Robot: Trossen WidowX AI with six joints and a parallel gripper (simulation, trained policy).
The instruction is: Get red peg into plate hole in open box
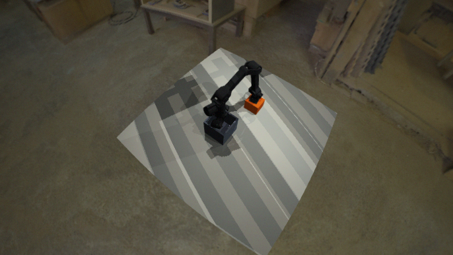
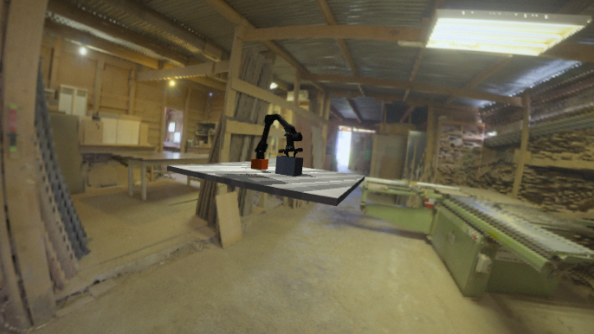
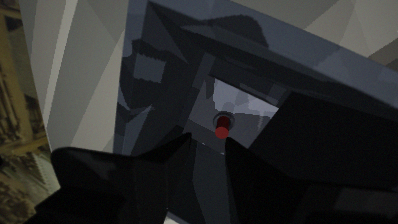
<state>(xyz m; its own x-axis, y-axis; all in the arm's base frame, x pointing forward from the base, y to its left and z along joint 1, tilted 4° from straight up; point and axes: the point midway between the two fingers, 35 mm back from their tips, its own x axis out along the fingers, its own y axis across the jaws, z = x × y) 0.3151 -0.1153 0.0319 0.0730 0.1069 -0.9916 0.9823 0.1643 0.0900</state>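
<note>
My gripper tip is 10 mm past the red peg and 60 mm above it.
</note>
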